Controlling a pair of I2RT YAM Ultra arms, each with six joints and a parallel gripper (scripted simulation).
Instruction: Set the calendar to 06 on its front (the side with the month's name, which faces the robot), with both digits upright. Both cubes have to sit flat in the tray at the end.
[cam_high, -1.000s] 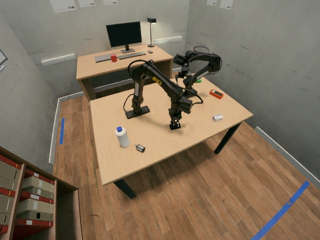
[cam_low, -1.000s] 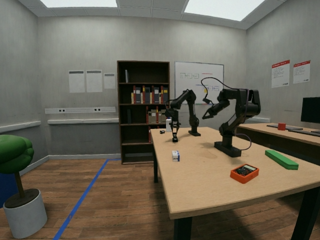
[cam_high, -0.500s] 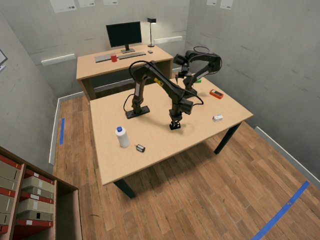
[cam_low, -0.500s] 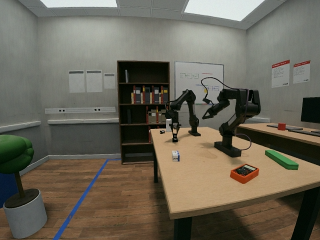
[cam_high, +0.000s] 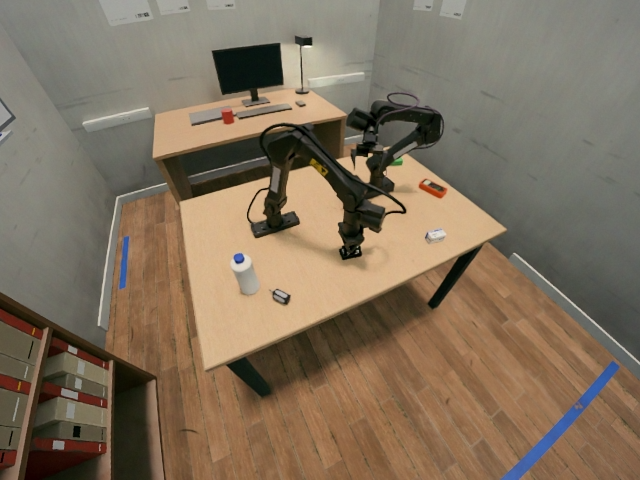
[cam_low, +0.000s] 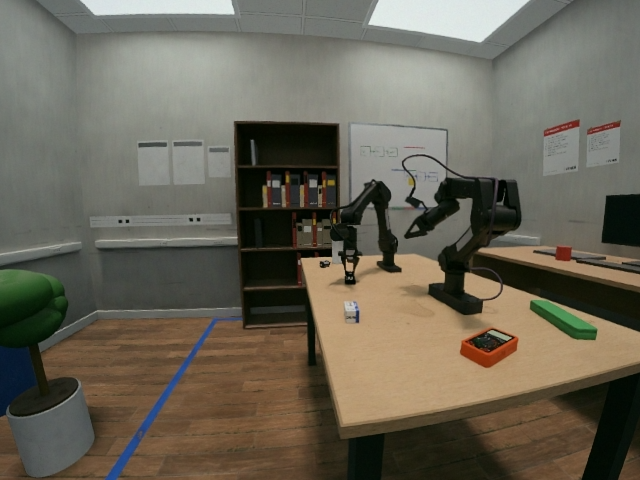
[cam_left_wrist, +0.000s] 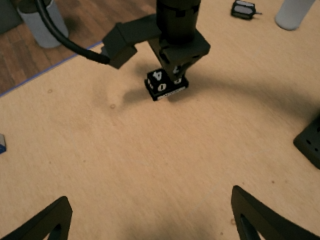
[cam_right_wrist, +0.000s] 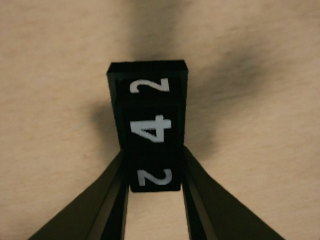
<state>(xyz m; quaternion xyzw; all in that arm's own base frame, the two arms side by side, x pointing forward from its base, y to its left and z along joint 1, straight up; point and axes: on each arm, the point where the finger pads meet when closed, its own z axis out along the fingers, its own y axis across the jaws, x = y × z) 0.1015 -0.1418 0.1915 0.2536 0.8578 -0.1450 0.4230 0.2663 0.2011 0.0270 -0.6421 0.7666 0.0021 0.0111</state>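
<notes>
My right gripper is now 10 mm to the right of the black calendar tray and 30 mm above it. Round my right hand: orange meter: 150 mm behind, 590 mm to the left, 20 mm below.
</notes>
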